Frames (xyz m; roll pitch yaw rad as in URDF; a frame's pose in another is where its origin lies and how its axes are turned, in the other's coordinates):
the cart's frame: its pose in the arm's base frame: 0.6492 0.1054 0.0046 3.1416 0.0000 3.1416
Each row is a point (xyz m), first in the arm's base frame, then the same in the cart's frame.
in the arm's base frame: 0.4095 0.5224 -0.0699
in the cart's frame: 0.2397 0.4170 0.0745
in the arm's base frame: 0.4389 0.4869 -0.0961
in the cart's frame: 0.2103 0.3815 0.1007
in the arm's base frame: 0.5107 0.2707 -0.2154
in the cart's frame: 0.1385 0.1653 0.2200
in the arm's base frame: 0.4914 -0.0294 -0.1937
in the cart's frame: 0.1578 -0.1348 0.1983
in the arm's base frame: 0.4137 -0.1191 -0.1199
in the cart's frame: 0.2355 -0.2245 0.1245
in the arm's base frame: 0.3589 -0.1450 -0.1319
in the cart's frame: 0.2903 -0.2504 0.1365
